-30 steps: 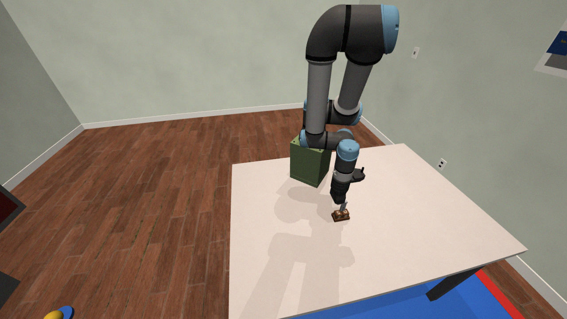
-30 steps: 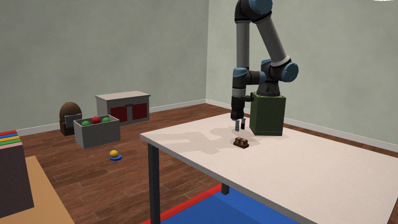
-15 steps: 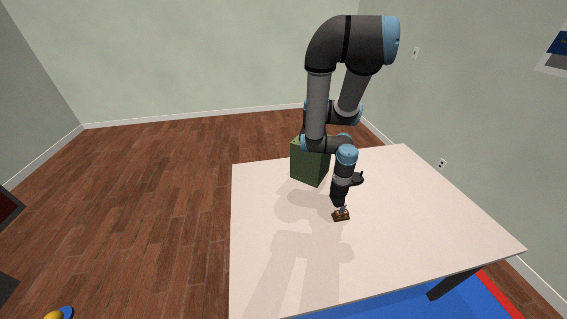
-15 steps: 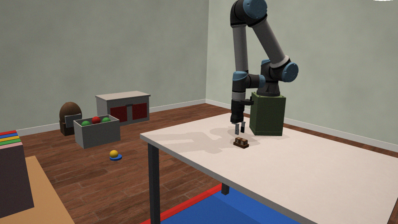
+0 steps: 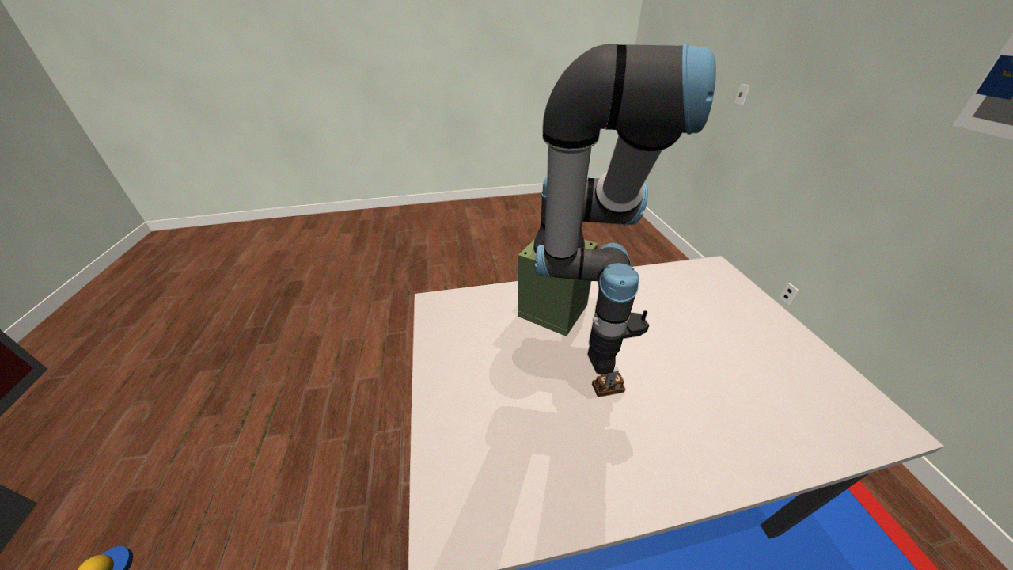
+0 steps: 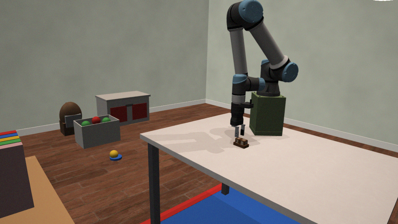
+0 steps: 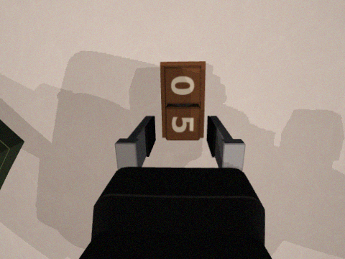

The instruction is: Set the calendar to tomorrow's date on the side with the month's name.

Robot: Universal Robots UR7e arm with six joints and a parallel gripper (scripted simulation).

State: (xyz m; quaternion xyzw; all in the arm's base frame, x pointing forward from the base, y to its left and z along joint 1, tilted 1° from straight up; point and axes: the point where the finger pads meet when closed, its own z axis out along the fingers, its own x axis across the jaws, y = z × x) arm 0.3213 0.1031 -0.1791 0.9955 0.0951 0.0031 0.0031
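Right now my hand is 5 cm above the brown cube.
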